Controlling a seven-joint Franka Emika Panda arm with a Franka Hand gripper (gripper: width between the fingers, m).
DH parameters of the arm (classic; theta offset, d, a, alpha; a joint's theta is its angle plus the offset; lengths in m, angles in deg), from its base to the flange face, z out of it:
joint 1: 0 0.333 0 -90
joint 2: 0 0 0 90
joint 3: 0 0.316 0.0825 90
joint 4: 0 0 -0.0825 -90
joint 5: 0 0.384 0 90
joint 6: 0 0 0.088 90
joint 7: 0 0.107 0 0
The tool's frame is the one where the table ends.
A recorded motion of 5 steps. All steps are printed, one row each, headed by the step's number.
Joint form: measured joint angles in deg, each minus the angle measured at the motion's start. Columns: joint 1, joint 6, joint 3, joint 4, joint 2, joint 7, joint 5.
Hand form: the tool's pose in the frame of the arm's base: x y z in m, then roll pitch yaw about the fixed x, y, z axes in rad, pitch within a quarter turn. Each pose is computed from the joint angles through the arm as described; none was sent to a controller.
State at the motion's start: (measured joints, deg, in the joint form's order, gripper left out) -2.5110 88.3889 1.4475 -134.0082 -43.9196 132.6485 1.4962
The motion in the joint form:
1: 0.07 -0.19 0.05 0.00 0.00 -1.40 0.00
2: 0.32 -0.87 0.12 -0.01 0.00 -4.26 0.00
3: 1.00 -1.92 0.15 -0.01 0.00 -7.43 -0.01
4: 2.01 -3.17 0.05 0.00 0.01 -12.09 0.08
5: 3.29 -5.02 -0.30 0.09 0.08 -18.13 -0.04
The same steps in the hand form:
1: 0.3089 0.0002 0.5898 3.1114 -0.0159 -2.3142
2: 0.3076 0.0020 0.5887 3.1017 -0.0225 -2.2588
3: 0.3055 0.0059 0.5872 3.0859 -0.0312 -2.1907
4: 0.3030 0.0108 0.5855 3.0633 -0.0353 -2.0923
5: 0.2994 0.0148 0.5834 3.0301 -0.0380 -1.9679

